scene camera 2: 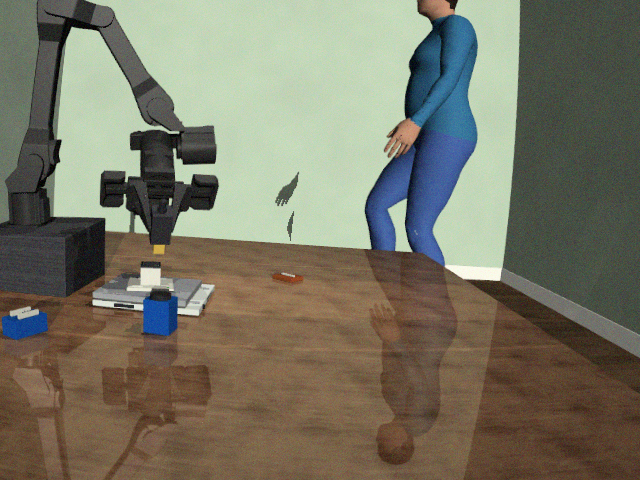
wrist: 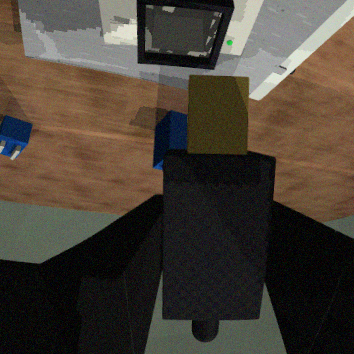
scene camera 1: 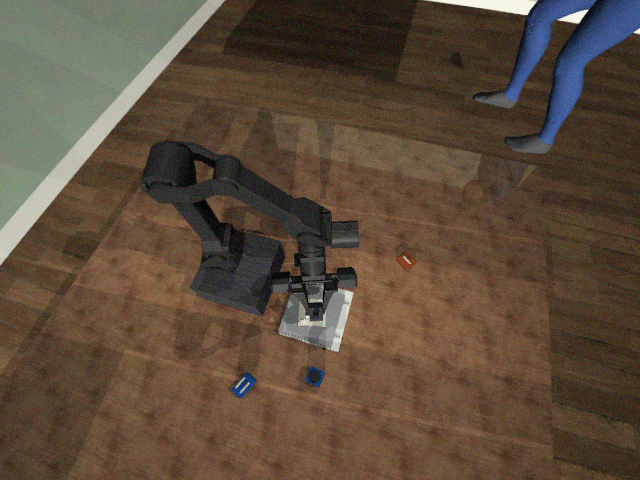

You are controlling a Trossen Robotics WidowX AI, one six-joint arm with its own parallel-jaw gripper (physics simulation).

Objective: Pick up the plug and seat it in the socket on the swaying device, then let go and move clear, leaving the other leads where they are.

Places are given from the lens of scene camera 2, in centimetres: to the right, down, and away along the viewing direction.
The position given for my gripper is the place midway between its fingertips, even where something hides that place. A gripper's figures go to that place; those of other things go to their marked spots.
my gripper (scene camera 2: 160,230): -23, -1, 72
plug (scene camera 2: 161,215): -22, -4, 70
